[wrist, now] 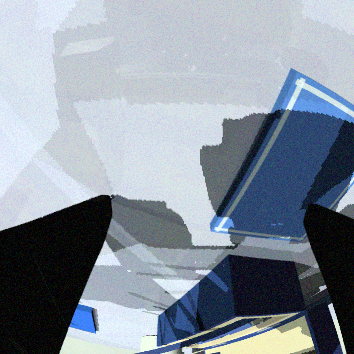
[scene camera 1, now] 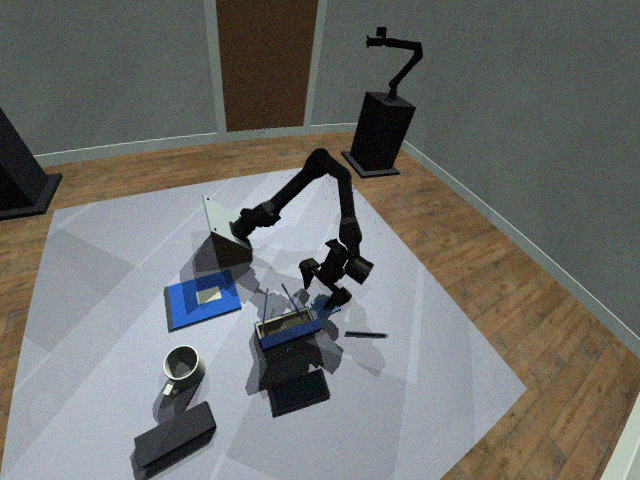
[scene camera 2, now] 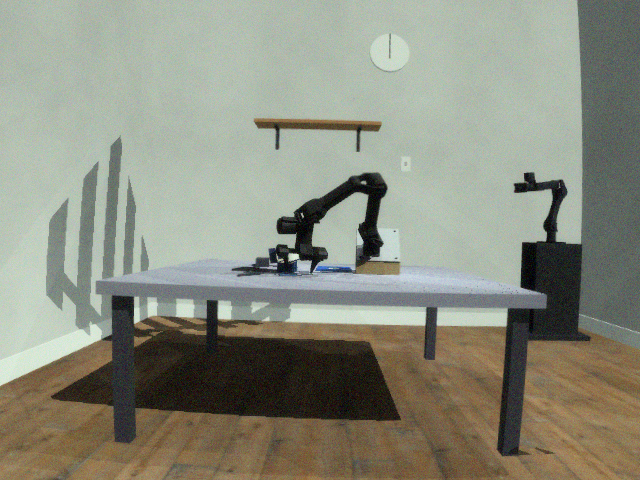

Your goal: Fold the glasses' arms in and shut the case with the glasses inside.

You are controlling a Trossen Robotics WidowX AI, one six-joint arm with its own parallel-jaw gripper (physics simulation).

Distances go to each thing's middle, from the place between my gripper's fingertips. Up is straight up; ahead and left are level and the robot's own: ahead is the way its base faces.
Labels:
Now: hand 30 mm to the right of the blue cloth with pale rim (wrist: 294,161) and 30 mm short of it. Also, from my hand: blue book (scene camera 1: 189,302): 340 mm to the right, 110 mm behind; then dark tablet (scene camera 1: 296,391): 240 mm ahead, 140 mm to the right; then blue glasses case (scene camera 1: 291,319): 120 mm to the right, 80 mm ahead, 40 mm above.

